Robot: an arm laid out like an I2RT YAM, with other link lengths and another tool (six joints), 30 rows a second.
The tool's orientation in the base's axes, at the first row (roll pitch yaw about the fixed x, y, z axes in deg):
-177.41 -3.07 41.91
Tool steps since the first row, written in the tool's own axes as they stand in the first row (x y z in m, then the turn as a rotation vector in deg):
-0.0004 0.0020 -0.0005 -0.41 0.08 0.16
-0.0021 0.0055 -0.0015 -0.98 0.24 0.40
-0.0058 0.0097 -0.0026 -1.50 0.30 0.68
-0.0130 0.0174 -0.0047 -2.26 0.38 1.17
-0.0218 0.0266 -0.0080 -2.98 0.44 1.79
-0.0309 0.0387 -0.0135 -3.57 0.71 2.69
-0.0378 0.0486 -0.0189 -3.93 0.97 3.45
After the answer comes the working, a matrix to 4 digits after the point.
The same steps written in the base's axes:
0.0010 -0.0018 0.0004 -0.25 -0.32 -0.19
0.0021 -0.0056 0.0011 -0.56 -0.80 -0.46
0.0022 -0.0112 0.0018 -0.91 -1.18 -0.77
0.0019 -0.0219 0.0032 -1.41 -1.71 -1.31
0.0015 -0.0348 0.0056 -1.90 -2.19 -1.97
0.0028 -0.0503 0.0101 -2.15 -2.72 -2.91
0.0042 -0.0626 0.0146 -2.24 -3.10 -3.70

The tool's axes in the first row as the columns of a matrix, in the base's axes (rounded; the answer above uses it unrounded):
0.7431 0.6691 0.0096
0.6670 -0.7418 0.0694
0.0536 -0.0451 -0.9975

